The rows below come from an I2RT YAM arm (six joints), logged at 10 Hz.
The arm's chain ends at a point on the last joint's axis. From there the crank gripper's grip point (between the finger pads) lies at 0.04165 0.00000 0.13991 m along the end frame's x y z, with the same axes.
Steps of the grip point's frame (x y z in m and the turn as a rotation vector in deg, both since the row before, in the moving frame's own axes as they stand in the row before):
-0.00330 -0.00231 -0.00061 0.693 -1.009 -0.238
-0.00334 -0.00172 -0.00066 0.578 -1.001 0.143
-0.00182 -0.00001 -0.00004 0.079 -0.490 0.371
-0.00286 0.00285 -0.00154 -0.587 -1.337 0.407
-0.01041 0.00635 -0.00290 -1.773 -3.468 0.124
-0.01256 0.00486 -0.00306 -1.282 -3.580 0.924
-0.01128 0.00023 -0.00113 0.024 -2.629 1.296
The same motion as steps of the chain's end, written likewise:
-0.00083 -0.00045 -0.00131 0.693 -1.009 -0.238
-0.00089 -0.00041 -0.00136 0.578 -1.001 0.143
-0.00062 -0.00008 -0.00039 0.079 -0.490 0.371
0.00042 0.00113 -0.00246 -0.587 -1.337 0.407
-0.00187 0.00190 -0.00509 -1.773 -3.468 0.124
-0.00371 0.00110 -0.00534 -1.282 -3.580 0.924
-0.00481 -0.00058 -0.00289 0.024 -2.629 1.296

